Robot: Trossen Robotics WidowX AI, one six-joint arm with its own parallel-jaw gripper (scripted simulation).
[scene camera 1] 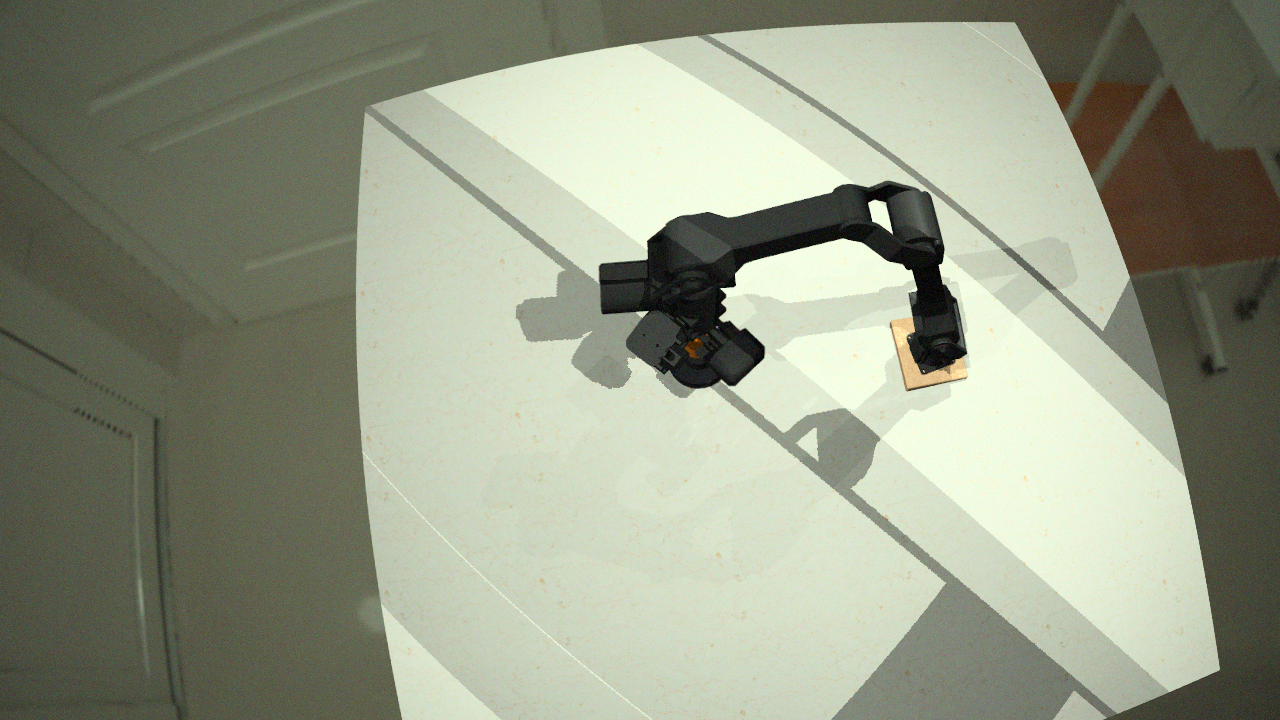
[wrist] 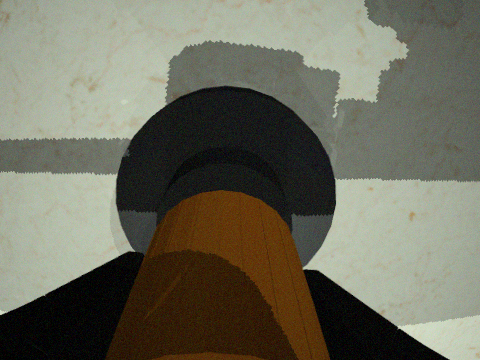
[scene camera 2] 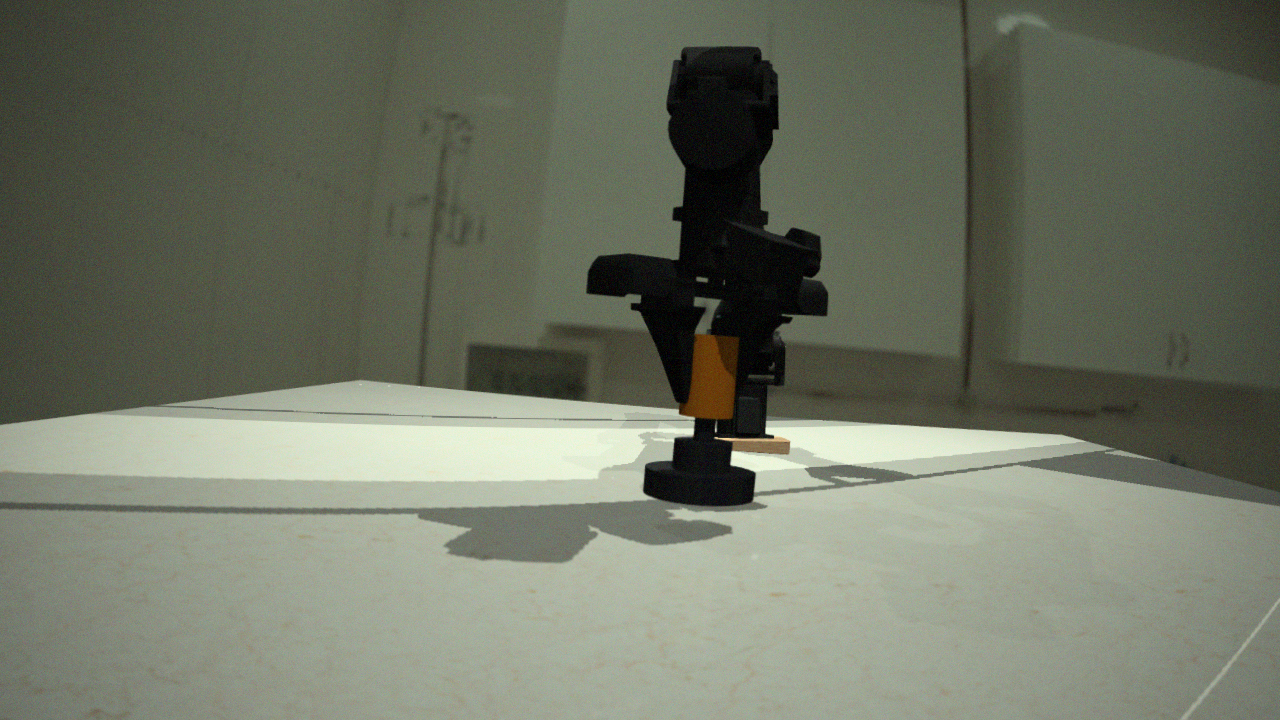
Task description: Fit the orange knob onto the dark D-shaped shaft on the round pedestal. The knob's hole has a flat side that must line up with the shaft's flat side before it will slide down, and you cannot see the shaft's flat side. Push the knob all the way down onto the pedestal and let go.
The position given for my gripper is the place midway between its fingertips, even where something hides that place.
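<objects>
Orange knob (scene camera 2: 712, 391) held by my gripper (scene camera 2: 706, 403).
</objects>
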